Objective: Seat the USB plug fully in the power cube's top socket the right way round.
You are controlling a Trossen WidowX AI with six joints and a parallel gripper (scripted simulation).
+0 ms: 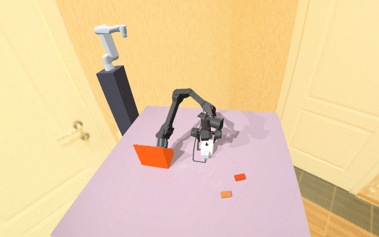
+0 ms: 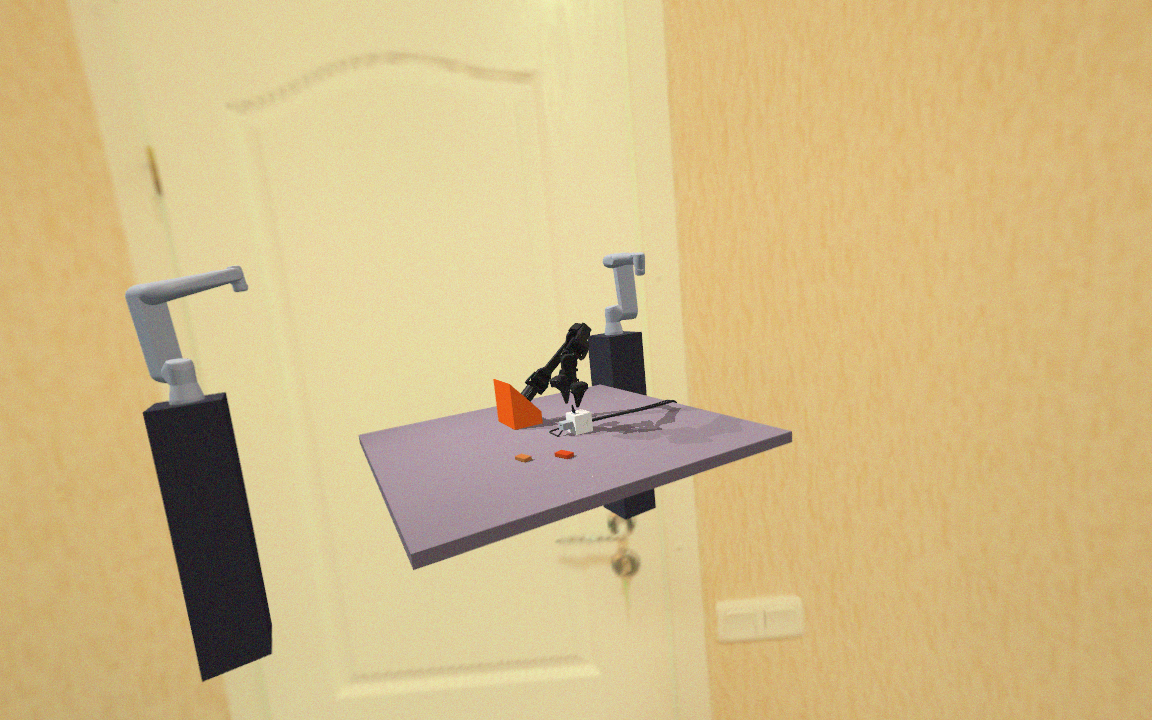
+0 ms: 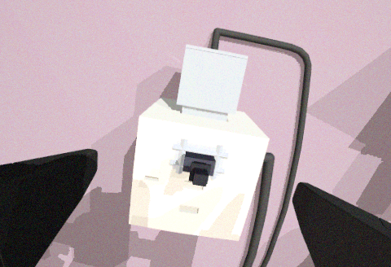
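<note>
The black USB plug lies 2 cm below my gripper tip.
</note>
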